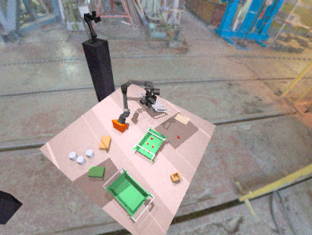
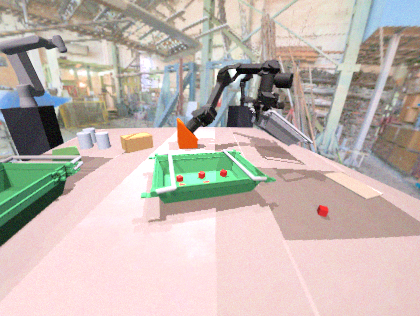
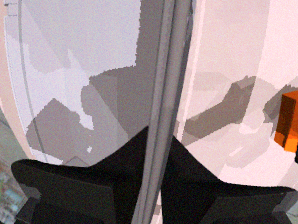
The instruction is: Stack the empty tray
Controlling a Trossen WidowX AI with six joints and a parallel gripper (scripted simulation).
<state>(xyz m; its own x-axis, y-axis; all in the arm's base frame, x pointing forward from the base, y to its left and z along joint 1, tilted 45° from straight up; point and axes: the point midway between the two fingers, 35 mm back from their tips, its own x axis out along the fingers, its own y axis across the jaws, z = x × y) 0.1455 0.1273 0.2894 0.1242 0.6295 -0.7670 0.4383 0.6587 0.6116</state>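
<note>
My gripper tip is now 4 cm short of the grey tray, 7 cm to the right of it and 1 cm above it. From my gripper tip the other things lie so: tan block (17 cm behind, 53 cm to the right, 11 cm below); then white sheet (39 cm ahead, 12 cm to the left, 14 cm below); then red block (43 cm ahead, 13 cm to the right, 13 cm below).
</note>
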